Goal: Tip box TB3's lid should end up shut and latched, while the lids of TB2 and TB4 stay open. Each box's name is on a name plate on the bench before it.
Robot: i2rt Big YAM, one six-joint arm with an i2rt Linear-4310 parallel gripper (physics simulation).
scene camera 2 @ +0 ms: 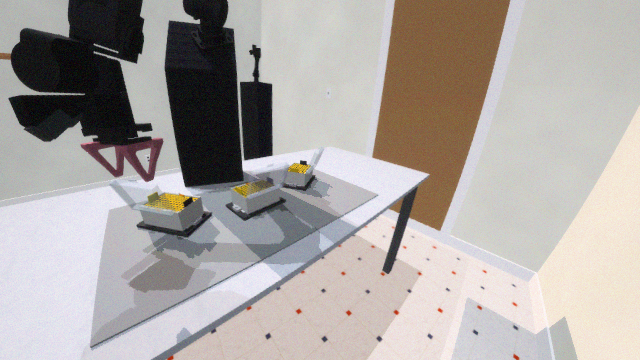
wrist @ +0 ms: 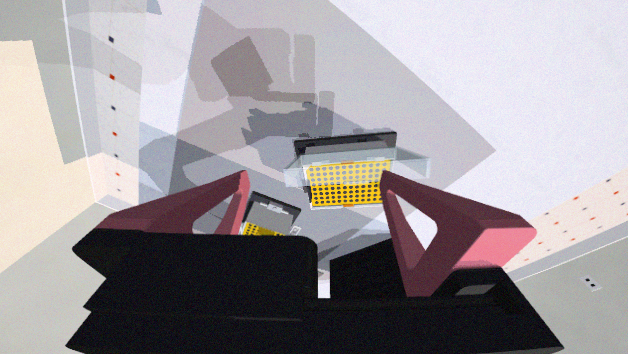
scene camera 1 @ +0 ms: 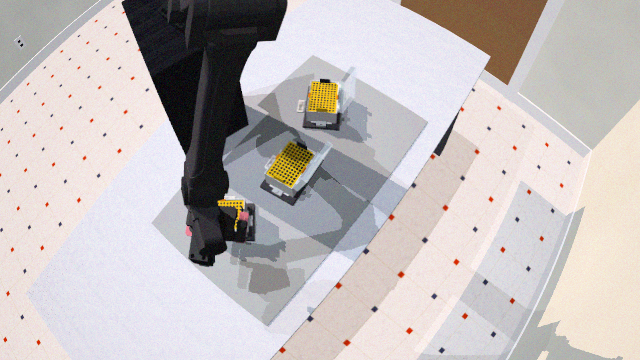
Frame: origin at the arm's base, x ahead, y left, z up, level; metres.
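Where they show: gripper, fingertip midpoint: (scene camera 2: 133, 178) (wrist: 314, 177); arm's base, link origin: (scene camera 2: 212, 40).
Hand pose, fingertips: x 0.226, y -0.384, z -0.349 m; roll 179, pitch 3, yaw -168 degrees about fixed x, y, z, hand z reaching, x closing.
Observation:
Things, the pixels of their centre, and the offset from my fingertips. "pt": a spot on its surface instead. Level surfaces: height alone.
- Box TB3, body centre: (wrist: 348, 188) (scene camera 1: 221, 213) (scene camera 2: 170, 199) 0.080 m left, 0.060 m back, 0.100 m down
- Box TB2, surface spot: (wrist: 270, 216) pt 0.211 m left, 0.051 m ahead, 0.134 m down
- Box TB4, body centre: (scene camera 1: 319, 101) (scene camera 2: 296, 173) 0.505 m left, 0.068 m ahead, 0.132 m down
- grey mat, surface height: 0.165 m down
- white bench, surface height: 0.168 m down
Box TB3 (scene camera 1: 231, 203) (scene camera 2: 172, 212) (wrist: 347, 195) holds a yellow rack. Its clear lid (scene camera 2: 126, 195) (wrist: 414, 162) is open and tilted up; the arm hides much of the box in scene camera 1. My gripper (scene camera 2: 133, 177) (wrist: 314, 177) is open and empty, high above TB3's lid side, touching nothing. Box TB2 (scene camera 1: 290, 166) (scene camera 2: 257, 198) (wrist: 270, 216) is in the middle, its lid (scene camera 1: 317, 163) open. Box TB4 (scene camera 1: 323, 100) (scene camera 2: 300, 175) is farthest away, its lid (scene camera 1: 349, 87) (scene camera 2: 318, 158) open. The name plates are too small to read.
The boxes stand on a grey mat (scene camera 1: 395, 130) (scene camera 2: 115, 300) on the white bench (scene camera 1: 100, 250) (scene camera 2: 40, 250). A black pedestal (scene camera 2: 210, 110) stands behind the boxes. The dark arm (scene camera 1: 205, 125) reaches over the bench's left part. Another pedestal (scene camera 2: 256, 120) stands farther back.

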